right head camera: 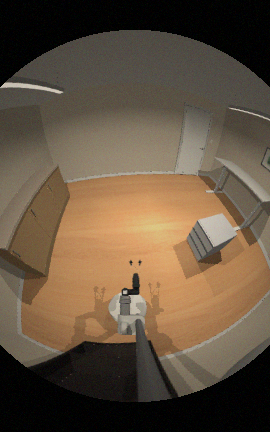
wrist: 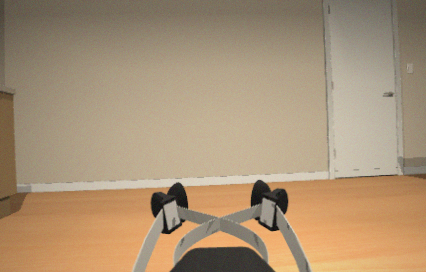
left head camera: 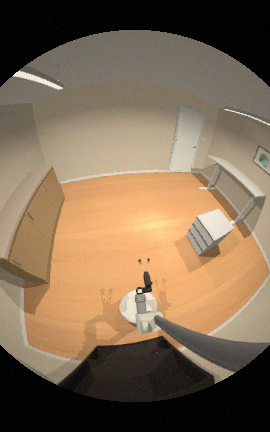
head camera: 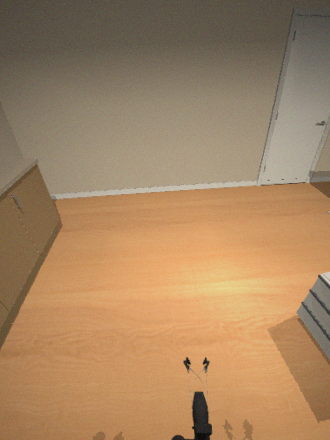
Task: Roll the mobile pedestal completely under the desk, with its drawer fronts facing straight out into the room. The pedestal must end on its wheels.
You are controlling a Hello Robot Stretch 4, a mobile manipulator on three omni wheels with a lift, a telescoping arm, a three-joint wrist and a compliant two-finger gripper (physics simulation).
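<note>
The pedestal, a light grey box with three drawer fronts, stands upright on the floor to the right of my gripper. Its drawer fronts face left, towards the side with the brown cabinet. Its wheels cannot be made out. The white desk stands along the right wall behind the pedestal, which is in front of the desk's near end and outside it. My gripper is open and empty, held above the floor, well apart from the pedestal.
A long brown cabinet stands along the left wall. A white door is at the far right of the back wall. A picture hangs above the desk.
</note>
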